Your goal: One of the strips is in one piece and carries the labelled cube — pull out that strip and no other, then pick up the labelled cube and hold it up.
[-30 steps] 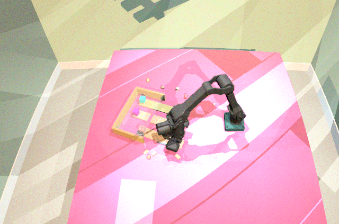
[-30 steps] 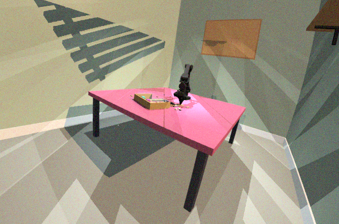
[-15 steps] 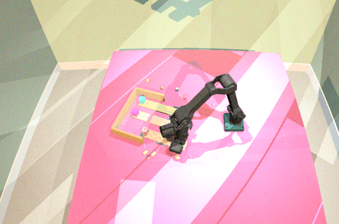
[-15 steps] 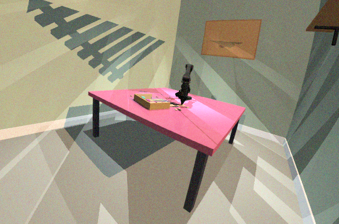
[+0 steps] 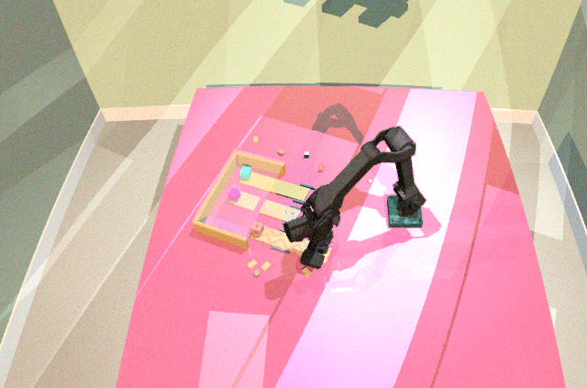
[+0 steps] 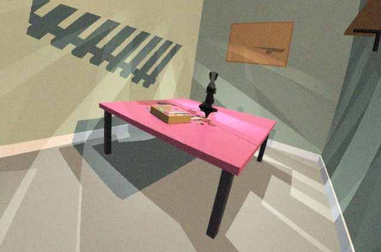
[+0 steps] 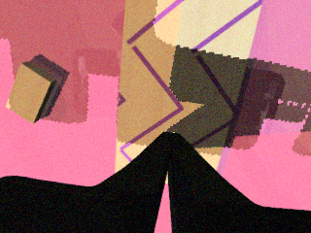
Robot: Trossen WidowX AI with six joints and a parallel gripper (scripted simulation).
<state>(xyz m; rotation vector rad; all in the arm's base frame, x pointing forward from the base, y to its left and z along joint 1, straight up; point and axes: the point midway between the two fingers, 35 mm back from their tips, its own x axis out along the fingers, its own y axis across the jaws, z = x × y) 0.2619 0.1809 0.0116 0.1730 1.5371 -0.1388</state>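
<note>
Right now my gripper tip is 10 cm short of the zigzag strip and 2 cm to the left of it. From my gripper tip the other things lie so: labelled cube 21 cm ahead, 5 cm to the right, 2 cm above.
</note>
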